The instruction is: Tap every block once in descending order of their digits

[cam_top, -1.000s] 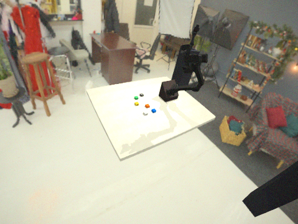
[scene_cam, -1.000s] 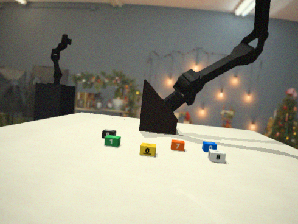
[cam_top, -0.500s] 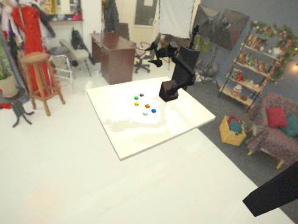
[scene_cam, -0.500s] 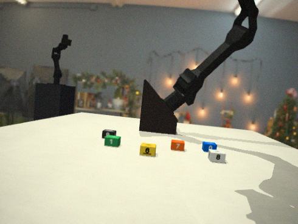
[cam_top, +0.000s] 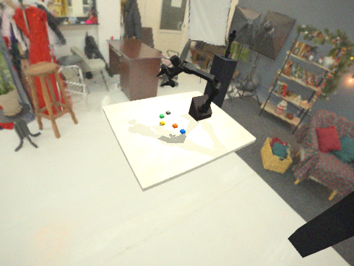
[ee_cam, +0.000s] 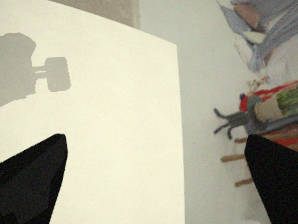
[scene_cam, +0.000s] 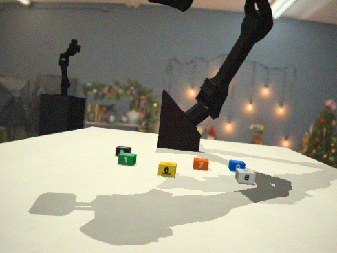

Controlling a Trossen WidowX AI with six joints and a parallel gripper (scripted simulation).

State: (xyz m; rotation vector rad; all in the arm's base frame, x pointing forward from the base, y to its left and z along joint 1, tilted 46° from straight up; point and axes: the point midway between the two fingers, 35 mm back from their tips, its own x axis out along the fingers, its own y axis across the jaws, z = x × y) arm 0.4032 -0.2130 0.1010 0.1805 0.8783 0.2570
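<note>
My gripper tip is now 150 mm past the black block, 40 mm to the left of it and 330 mm above it. From my gripper tip the other things lie so: orange 7 block 120 mm behind, 150 mm to the left, 330 mm below; yellow 6 block 30 mm behind, 100 mm to the left, 330 mm below; green 1 block 70 mm behind, 330 mm below.
</note>
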